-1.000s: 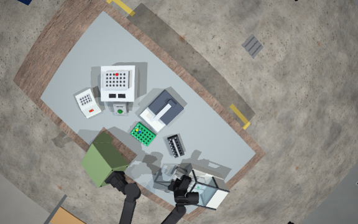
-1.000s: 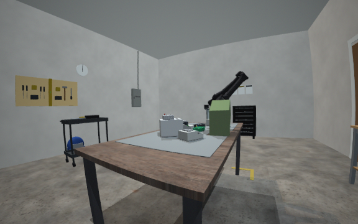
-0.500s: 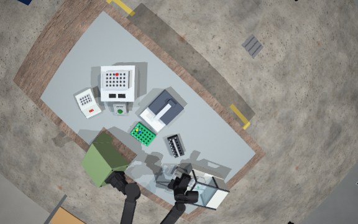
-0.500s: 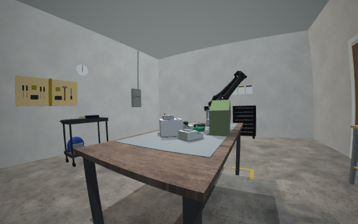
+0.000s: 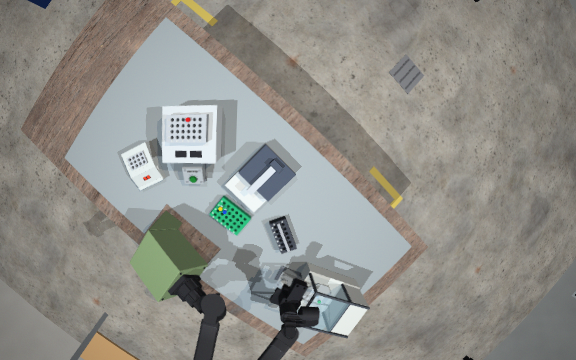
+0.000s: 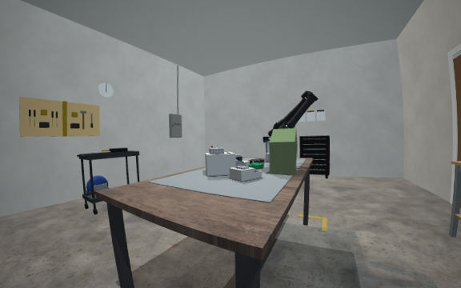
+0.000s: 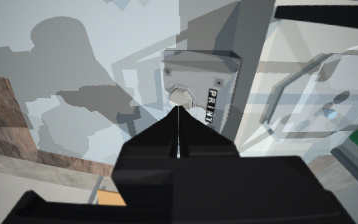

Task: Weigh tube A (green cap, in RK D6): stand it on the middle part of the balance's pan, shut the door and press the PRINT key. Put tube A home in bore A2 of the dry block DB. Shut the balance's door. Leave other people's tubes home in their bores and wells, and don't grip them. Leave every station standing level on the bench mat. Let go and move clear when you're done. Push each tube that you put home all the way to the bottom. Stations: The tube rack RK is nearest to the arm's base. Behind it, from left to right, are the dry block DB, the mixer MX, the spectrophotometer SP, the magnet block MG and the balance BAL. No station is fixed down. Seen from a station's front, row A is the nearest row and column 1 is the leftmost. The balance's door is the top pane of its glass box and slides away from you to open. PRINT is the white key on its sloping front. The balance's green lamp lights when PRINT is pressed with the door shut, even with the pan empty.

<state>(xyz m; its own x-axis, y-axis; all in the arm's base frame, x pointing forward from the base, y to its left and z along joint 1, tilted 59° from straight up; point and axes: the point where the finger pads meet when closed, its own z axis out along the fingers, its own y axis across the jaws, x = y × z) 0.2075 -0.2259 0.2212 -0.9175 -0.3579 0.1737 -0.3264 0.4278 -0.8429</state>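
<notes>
Now: hand 3 cm above the white print key. From my hand the other things lie so: sliding door (4 cm ahead, 11 cm to the right, 11 cm above); then green-capped tube (5 cm ahead, 14 cm to the right); then balance pan (5 cm ahead, 14 cm to the right, 2 cm below).
</notes>
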